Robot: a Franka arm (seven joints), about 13 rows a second.
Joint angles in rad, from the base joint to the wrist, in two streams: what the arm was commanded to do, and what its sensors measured. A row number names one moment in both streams.
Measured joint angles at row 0:
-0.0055 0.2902 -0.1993 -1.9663 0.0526 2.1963 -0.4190
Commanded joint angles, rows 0 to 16:
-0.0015 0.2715 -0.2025 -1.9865 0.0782 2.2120 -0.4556
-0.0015 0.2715 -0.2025 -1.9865 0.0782 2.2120 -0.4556
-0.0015 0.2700 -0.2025 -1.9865 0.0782 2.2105 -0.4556
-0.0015 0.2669 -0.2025 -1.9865 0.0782 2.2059 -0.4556
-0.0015 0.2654 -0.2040 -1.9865 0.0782 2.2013 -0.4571
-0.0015 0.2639 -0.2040 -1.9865 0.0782 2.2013 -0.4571
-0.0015 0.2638 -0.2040 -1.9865 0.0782 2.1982 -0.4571
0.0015 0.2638 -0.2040 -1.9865 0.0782 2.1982 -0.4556
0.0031 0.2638 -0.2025 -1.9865 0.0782 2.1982 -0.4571
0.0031 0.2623 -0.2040 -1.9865 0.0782 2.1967 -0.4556
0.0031 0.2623 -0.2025 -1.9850 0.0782 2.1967 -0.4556
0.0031 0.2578 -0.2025 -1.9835 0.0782 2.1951 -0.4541
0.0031 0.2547 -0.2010 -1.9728 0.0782 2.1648 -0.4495
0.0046 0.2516 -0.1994 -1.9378 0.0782 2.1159 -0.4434
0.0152 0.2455 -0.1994 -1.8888 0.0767 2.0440 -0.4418
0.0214 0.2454 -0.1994 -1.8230 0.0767 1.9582 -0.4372
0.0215 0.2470 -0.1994 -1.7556 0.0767 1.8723 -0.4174
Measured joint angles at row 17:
0.0100 0.2713 -0.1959 -1.8714 0.0538 2.0202 -0.4210
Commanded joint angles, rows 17 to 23:
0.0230 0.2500 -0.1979 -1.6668 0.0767 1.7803 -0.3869
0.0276 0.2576 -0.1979 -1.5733 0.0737 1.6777 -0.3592
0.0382 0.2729 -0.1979 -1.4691 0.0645 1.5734 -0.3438
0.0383 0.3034 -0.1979 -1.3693 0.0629 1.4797 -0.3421
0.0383 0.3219 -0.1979 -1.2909 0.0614 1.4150 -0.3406
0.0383 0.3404 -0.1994 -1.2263 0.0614 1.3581 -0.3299
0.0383 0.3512 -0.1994 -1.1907 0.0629 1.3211 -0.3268
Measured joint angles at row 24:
0.0382 0.2705 -0.1937 -1.3417 0.0547 1.4153 -0.3532
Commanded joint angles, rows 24 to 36:
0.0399 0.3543 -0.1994 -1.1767 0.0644 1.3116 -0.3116
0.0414 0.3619 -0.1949 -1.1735 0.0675 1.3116 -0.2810
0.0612 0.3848 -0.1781 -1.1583 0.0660 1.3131 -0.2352
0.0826 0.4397 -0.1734 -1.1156 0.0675 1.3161 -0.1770
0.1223 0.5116 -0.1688 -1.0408 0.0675 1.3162 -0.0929
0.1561 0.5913 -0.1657 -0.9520 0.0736 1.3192 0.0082
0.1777 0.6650 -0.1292 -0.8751 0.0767 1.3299 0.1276
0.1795 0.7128 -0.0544 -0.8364 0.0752 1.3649 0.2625
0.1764 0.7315 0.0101 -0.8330 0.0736 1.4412 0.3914
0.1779 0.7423 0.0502 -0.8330 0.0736 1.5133 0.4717
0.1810 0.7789 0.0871 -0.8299 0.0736 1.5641 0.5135
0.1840 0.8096 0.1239 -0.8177 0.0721 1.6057 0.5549
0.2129 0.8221 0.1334 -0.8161 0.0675 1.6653 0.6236
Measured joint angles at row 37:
0.2011 0.7698 0.0996 -0.8967 0.0601 1.6169 0.5173
